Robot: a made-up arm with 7 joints. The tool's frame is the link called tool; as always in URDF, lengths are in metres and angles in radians. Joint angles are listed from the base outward. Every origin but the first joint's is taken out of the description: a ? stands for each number. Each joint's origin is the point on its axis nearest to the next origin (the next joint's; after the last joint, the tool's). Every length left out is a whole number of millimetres.
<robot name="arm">
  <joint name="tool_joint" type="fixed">
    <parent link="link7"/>
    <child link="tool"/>
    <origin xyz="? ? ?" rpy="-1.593 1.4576 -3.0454"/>
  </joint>
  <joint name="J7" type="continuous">
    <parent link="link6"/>
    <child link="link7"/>
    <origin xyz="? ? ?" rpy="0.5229 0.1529 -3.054"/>
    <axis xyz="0 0 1"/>
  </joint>
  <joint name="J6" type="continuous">
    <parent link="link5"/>
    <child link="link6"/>
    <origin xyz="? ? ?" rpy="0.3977 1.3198 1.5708"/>
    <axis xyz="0 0 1"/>
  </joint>
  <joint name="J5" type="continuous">
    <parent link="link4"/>
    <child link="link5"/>
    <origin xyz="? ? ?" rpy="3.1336 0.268 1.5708"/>
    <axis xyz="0 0 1"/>
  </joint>
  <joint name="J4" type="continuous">
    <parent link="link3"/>
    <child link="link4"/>
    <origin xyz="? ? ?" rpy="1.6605 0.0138 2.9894"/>
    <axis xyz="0 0 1"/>
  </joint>
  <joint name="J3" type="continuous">
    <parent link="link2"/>
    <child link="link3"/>
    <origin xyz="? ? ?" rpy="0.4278 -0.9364 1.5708"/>
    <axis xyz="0 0 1"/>
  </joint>
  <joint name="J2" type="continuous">
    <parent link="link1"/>
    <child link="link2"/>
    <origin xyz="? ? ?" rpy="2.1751 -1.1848 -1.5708"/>
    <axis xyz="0 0 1"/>
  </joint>
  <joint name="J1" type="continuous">
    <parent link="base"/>
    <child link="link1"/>
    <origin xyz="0.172 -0.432 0.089" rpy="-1.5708 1.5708 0"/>
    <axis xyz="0 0 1"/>
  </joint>
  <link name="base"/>
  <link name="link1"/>
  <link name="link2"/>
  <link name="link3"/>
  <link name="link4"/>
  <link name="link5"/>
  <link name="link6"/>
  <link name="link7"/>
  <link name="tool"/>
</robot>
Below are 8 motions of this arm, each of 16 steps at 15 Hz.
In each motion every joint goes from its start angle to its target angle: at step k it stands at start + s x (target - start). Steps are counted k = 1, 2, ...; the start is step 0. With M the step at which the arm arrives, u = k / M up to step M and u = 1 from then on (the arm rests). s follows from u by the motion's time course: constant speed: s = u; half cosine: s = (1 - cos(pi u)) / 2; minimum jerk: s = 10 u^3 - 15 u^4 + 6 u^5.
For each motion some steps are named. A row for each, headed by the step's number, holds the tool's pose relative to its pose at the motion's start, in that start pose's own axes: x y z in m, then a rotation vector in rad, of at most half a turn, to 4 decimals.
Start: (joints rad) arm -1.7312 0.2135 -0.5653 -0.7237 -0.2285 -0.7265 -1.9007
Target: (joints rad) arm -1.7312 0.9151 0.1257 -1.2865 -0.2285 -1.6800 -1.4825
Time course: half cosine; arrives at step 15
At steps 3, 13, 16:
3: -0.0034 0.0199 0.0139 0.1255 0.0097 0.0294
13: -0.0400 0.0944 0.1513 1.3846 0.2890 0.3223
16: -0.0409 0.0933 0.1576 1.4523 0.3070 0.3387

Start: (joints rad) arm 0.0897 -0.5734 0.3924 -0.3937 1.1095 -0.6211 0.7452
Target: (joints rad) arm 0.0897 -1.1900 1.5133 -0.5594 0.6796 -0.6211 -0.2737
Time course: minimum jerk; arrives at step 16
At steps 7, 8, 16:
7: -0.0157 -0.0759 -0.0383 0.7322 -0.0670 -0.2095
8: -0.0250 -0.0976 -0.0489 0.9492 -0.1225 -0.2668
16: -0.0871 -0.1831 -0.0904 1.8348 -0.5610 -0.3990

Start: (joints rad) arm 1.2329 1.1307 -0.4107 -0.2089 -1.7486 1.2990 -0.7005
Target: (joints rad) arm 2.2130 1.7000 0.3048 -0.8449 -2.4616 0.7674 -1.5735
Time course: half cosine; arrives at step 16
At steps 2, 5, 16:
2: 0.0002 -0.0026 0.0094 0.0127 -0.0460 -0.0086
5: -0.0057 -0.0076 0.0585 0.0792 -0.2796 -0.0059
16: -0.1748 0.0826 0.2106 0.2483 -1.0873 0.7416

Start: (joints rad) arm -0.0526 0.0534 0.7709 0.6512 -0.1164 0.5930 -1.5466
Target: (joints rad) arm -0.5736 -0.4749 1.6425 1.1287 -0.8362 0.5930 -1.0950
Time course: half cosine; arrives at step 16
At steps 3, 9, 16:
3: -0.0161 0.0268 0.0369 0.0363 -0.0949 0.1022
9: -0.2302 0.0830 0.2354 0.2825 -0.7532 0.6780
16: -0.4534 -0.0217 0.2735 0.5082 -1.3509 1.0546

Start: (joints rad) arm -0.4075 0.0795 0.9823 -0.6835 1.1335 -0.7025 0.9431
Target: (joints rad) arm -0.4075 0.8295 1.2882 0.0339 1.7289 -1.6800 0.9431
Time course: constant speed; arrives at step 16
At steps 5, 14, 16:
5: -0.0025 0.1016 0.0016 0.3894 -0.0658 0.3565
14: -0.0766 0.2271 0.0454 1.1510 -0.0248 0.9061
16: -0.0975 0.2406 0.0590 1.3299 0.0124 1.0054

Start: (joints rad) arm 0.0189 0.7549 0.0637 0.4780 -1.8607 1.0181 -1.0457
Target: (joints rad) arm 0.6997 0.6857 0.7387 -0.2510 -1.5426 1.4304 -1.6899
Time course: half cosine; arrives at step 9
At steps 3, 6, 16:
3: -0.0319 0.0843 -0.0446 -0.2690 0.0219 0.3027
6: -0.1412 0.1537 -0.1604 -0.7988 -0.0210 0.9042
16: -0.1892 0.1413 -0.2126 -1.0506 -0.0904 1.1990

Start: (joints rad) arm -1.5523 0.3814 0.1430 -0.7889 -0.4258 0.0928 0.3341
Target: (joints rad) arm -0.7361 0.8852 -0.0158 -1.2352 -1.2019 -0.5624 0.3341
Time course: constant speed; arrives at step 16
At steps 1, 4, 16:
1: 0.0040 0.0014 -0.0169 0.0397 0.0350 0.0061
4: 0.0112 0.0025 -0.0664 0.1595 0.1327 0.0076
16: -0.0146 -0.0408 -0.2243 0.5953 0.3514 -0.1916

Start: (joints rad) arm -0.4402 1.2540 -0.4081 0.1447 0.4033 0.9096 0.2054
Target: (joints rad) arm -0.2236 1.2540 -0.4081 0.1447 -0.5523 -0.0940 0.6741
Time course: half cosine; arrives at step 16
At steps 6, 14, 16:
6: -0.0026 -0.0312 -0.0215 0.2791 -0.0169 -0.0578
14: -0.0299 -0.1049 -0.0213 0.7810 -0.3247 -0.2387
16: -0.0330 -0.1102 -0.0198 0.8040 -0.3531 -0.2521

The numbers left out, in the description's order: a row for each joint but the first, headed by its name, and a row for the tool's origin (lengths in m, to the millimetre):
tool: -0.036 0.02 0
J7: 0.074 -0.082 0
J6: -0.119 -0.256 0
J5: -0.043 -0.043 0
J4: 0.029 0.077 0
J3: 0.046 0.006 0
J2: 0.014 -0.035 0

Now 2 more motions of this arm.
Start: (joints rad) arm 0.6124 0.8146 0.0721 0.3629 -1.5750 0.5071 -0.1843
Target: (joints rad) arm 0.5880 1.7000 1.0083 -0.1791 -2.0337 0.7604 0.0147
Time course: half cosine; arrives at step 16
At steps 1, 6, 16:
1: -0.0002 -0.0021 0.0038 -0.0119 -0.0136 -0.0078
6: -0.0349 -0.0484 0.1182 -0.4063 -0.4049 -0.2786
16: -0.2062 0.0209 0.2515 -1.4673 -1.0502 -1.0450

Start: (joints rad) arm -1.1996 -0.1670 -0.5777 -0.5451 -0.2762 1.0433 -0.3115
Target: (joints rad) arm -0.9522 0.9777 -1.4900 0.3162 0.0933 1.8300 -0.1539
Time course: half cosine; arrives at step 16
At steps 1, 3, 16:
1: -0.0004 -0.0019 0.0026 0.0055 -0.0058 -0.0011
3: -0.0041 -0.0188 0.0215 0.0492 -0.0503 -0.0145
16: -0.1601 -0.3832 -0.0231 0.5021 -0.3082 -0.8284

